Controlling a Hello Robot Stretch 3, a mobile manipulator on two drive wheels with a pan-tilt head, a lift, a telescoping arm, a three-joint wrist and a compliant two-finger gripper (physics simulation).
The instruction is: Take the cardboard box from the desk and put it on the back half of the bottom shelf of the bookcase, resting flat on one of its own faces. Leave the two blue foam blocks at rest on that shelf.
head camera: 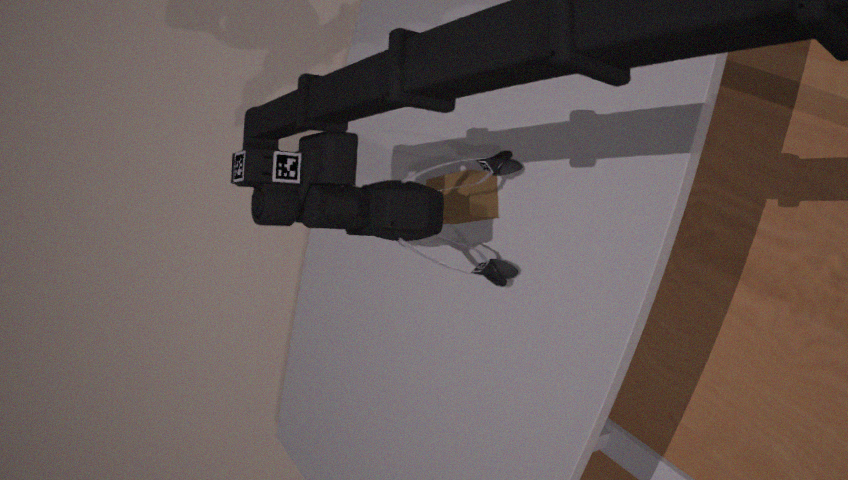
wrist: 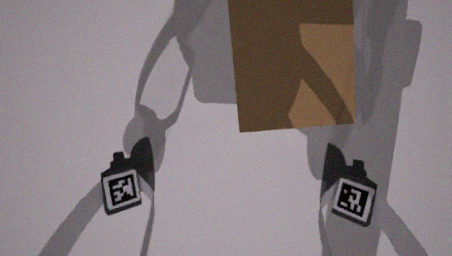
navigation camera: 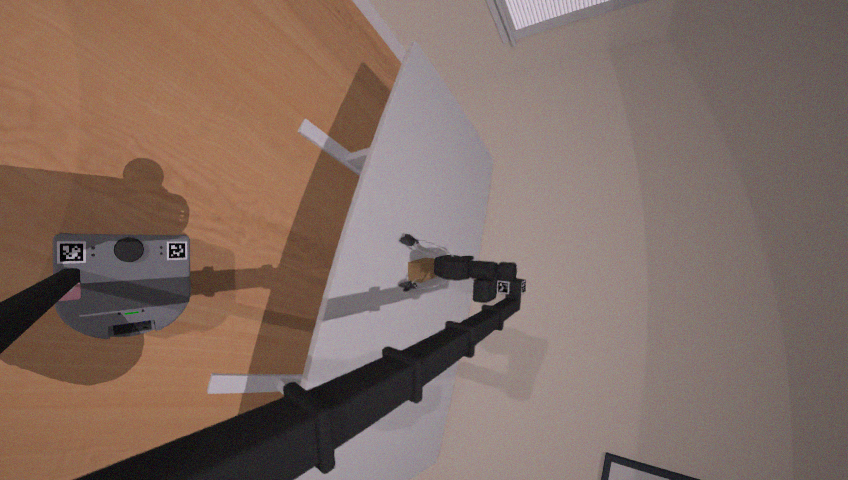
Labels:
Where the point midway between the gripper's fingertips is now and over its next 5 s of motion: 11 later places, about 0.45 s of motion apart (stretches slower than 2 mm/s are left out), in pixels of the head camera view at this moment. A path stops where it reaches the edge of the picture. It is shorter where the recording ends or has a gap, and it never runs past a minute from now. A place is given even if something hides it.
My gripper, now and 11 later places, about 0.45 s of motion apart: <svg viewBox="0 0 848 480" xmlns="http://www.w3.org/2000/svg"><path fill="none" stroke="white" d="M515 219L511 216L511 216L508 216L492 215L467 213L460 213L463 213L476 213L483 213L492 213L521 212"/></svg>

